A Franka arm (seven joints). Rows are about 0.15 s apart.
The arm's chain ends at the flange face. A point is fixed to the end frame.
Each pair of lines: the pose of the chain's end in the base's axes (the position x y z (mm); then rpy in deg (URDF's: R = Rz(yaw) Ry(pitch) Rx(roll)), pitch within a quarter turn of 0, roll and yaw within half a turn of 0), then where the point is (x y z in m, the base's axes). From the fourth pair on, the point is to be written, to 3 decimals.
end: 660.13, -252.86, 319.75, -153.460, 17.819, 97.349
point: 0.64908 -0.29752 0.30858
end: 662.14, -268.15, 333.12, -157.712, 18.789, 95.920
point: 0.65184 -0.31289 0.32157
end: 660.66, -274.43, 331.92, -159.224, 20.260, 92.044
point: 0.64803 -0.31876 0.32113
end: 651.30, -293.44, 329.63, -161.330, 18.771, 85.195
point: 0.634 -0.336 0.317
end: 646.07, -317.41, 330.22, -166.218, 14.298, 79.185
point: 0.627 -0.357 0.313
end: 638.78, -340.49, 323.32, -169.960, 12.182, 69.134
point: 0.615 -0.377 0.304
